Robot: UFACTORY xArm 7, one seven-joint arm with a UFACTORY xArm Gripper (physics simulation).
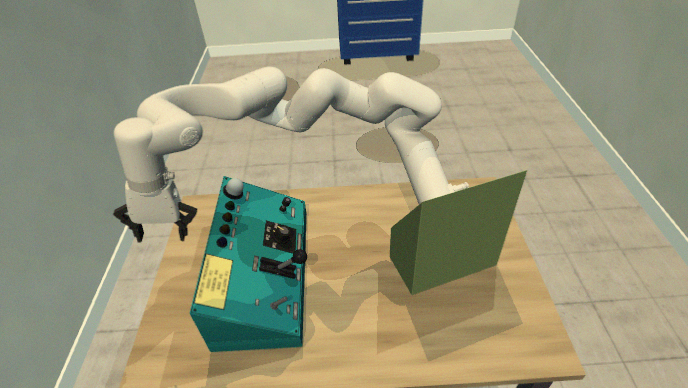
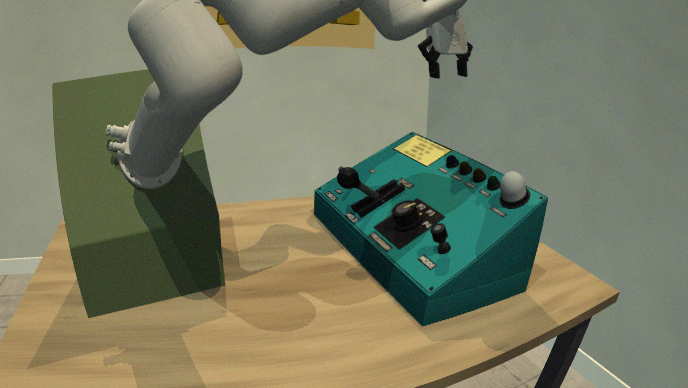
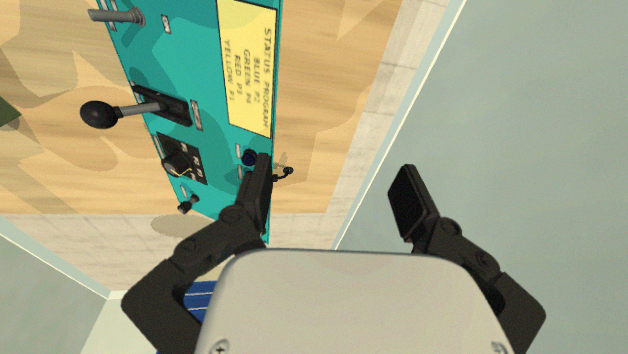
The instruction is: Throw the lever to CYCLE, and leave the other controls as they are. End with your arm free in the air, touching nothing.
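Where they show: gripper, fingertip midpoint: (image 1: 162, 237) (image 2: 449, 76) (image 3: 334, 174); arm's base, origin of the base link: (image 1: 438, 206) (image 2: 149, 152).
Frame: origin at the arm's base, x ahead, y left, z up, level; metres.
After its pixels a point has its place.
Note:
The lever, a black ball (image 1: 299, 256) {x 0.391, y 0.031, z -0.078 m} (image 2: 348, 177) {x 0.381, y 0.002, z -0.087 m} (image 3: 99, 114) {x 0.402, y 0.026, z -0.080 m} on a grey shaft, rises from a black slotted guide on the teal console (image 1: 245, 285) {x 0.541, y 0.078, z -0.104 m} (image 2: 465, 270) {x 0.417, y -0.297, z -0.148 m} (image 3: 175, 55) {x 0.512, y 0.089, z -0.120 m}. It leans toward the HOLD end, facing the arm's base. The CYCLE label (image 1: 255, 263) {x 0.515, y 0.003, z -0.112 m} (image 2: 405, 183) {x 0.514, y 0.002, z -0.112 m} (image 3: 196, 115) {x 0.514, y 0.004, z -0.112 m} is at the slot's other end, toward the yellow note. My gripper (image 1: 161, 238) {x 0.685, y 0.073, z 0.114 m} (image 2: 449, 75) {x 0.685, y 0.073, z 0.114 m} (image 3: 334, 174) {x 0.685, y 0.073, z 0.114 m} is open and empty. It hangs in the air beyond the console's lamp side, apart from the lever and touching nothing.
The console also bears a rotary knob (image 1: 283, 232) {x 0.431, y -0.098, z -0.114 m} (image 2: 406, 215) {x 0.421, y -0.127, z -0.120 m}, a small black toggle (image 1: 285, 204) {x 0.417, y -0.215, z -0.112 m} (image 2: 440, 237) {x 0.407, y -0.237, z -0.114 m}, a grey switch (image 1: 279, 302) {x 0.457, y 0.135, z -0.122 m} (image 3: 117, 16) {x 0.461, y 0.131, z -0.121 m}, a white dome (image 1: 234, 188) {x 0.560, y -0.232, z -0.031 m} (image 2: 513, 187) {x 0.541, y -0.271, z -0.038 m} and several dark lamps. A green block (image 1: 460, 240) {x -0.039, y 0.082, z -0.055 m} (image 2: 145, 270) {x -0.034, y -0.075, z -0.174 m} stands by the arm's base.

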